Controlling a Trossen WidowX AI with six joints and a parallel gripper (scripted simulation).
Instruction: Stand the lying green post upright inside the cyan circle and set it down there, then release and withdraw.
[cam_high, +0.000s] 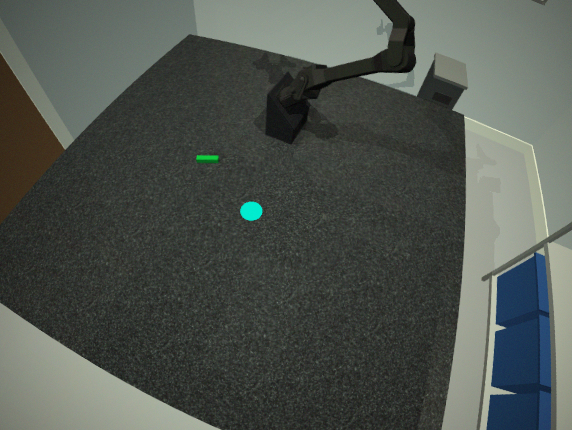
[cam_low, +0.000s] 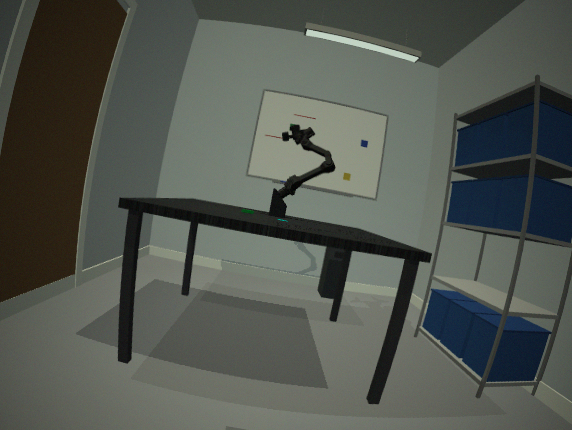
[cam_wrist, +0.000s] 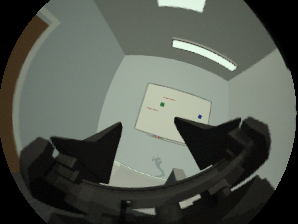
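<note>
Right now my gripper tip is 540 mm short of the green post, 150 mm to the left of it and 590 mm above it. The rest, counted from my gripper tip: cyan circle 650 mm ahead, 50 mm to the left, 600 mm below.
</note>
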